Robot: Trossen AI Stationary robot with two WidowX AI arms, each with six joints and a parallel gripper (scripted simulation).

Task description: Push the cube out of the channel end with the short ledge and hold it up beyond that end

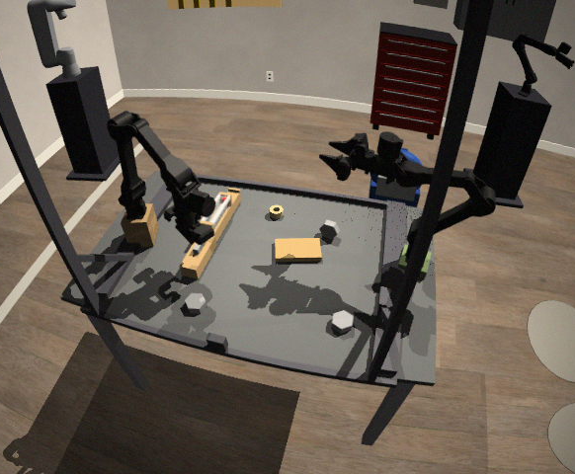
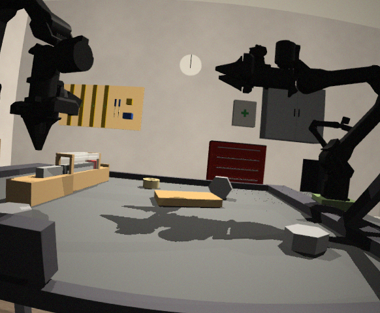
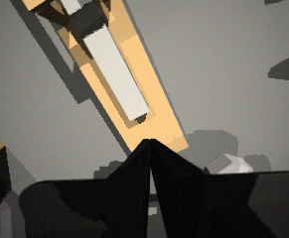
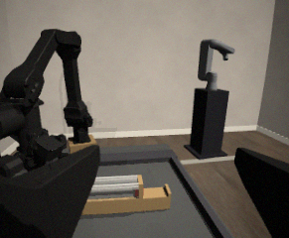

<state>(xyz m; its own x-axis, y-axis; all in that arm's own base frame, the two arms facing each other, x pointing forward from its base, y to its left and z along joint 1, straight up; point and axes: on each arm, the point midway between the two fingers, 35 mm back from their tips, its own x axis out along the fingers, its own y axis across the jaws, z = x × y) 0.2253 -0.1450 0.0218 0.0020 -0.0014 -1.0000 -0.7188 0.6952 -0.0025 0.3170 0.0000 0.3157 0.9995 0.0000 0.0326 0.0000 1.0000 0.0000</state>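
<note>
The red cube is 27 cm ahead of my left hand, 3 cm to the right of it and 8 cm below it. From my left hand the other things lie so: tan channel: 19 cm ahead, 2 cm to the right, 8 cm below; then tan ring: 29 cm ahead, 22 cm to the right, 12 cm below; then flat tan plate: 11 cm ahead, 32 cm to the right, 13 cm below.
</note>
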